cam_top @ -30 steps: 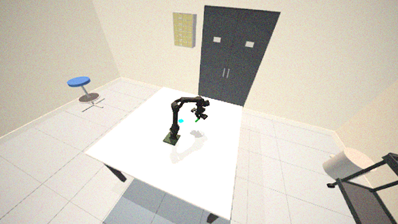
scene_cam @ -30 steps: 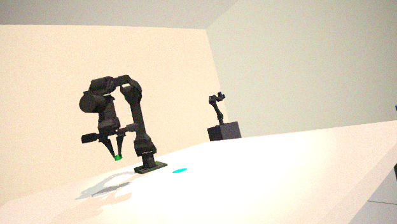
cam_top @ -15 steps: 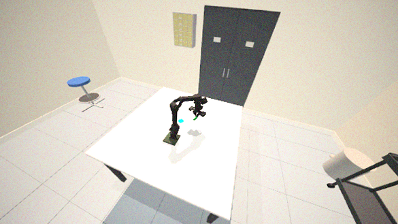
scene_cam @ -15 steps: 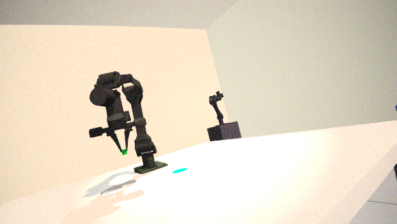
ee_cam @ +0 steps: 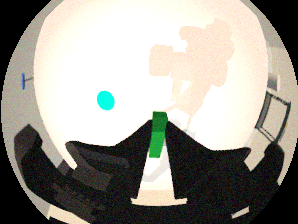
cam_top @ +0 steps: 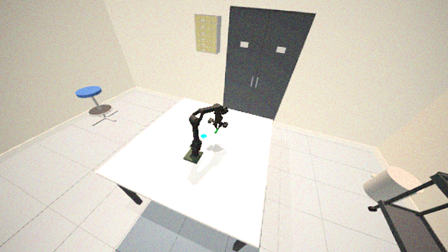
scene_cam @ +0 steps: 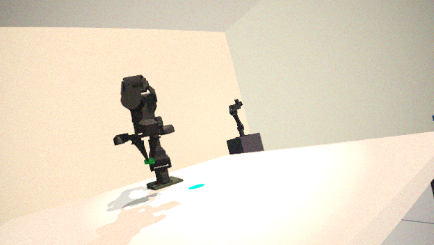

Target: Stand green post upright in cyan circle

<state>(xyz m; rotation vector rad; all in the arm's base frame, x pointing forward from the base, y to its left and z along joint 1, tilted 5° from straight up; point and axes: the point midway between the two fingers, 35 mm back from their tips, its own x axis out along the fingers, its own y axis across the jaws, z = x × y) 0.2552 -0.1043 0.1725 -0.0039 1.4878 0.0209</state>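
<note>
Now: gripper tip 2 cm past the cyan circle, 14 cm to the right of it and 13 cm above it. The rest, counted from my gripper tip: green post (2 cm behind).
</note>
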